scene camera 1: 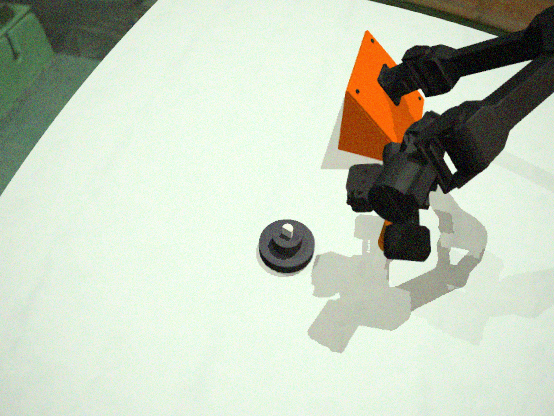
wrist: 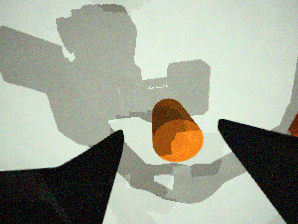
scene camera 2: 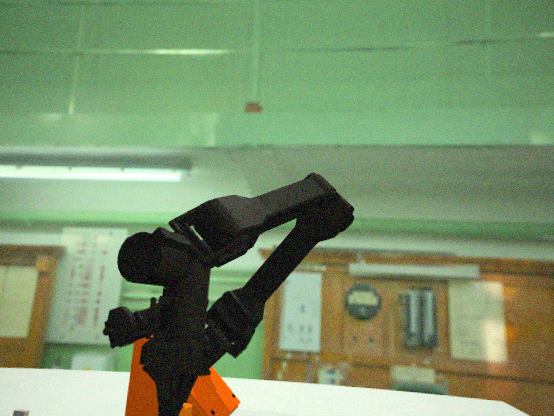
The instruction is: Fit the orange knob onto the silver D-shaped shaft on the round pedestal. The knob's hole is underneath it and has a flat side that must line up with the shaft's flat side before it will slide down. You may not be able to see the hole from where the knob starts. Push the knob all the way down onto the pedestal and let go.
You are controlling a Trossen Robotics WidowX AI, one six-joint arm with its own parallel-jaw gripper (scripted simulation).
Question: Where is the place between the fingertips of my gripper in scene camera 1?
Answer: At 394, 231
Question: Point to a dark round pedestal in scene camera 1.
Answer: At 286, 246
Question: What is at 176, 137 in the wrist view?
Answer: An orange knob.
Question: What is my gripper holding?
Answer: Nothing.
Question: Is my gripper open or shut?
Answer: Open.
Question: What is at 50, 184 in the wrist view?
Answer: My gripper.
